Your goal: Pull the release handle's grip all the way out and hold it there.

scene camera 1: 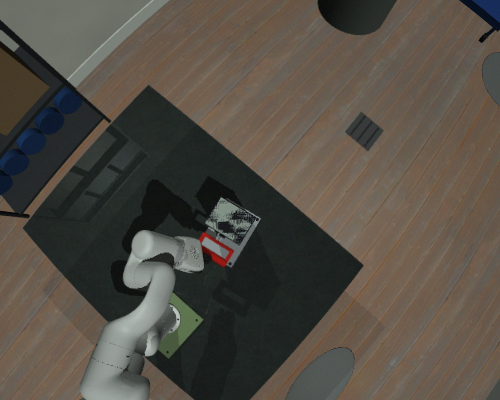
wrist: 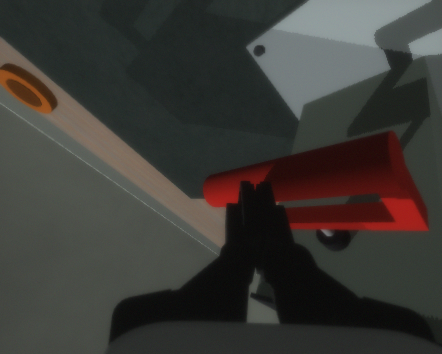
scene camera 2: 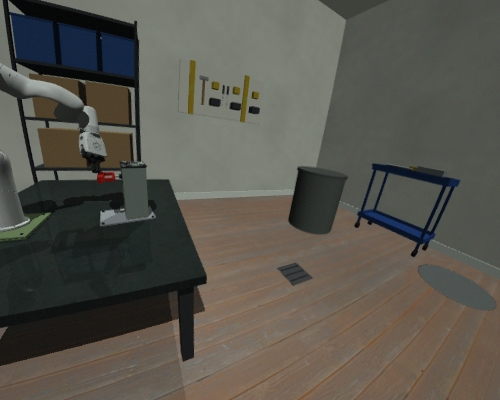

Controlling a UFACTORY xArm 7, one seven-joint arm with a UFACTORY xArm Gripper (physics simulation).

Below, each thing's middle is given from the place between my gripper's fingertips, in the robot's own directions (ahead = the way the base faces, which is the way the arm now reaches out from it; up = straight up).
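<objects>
Light grey base plate (scene camera 1: 237,249): 230 mm below my hand, 110 mm ahead of it, 10 mm to the left of it.
</objects>
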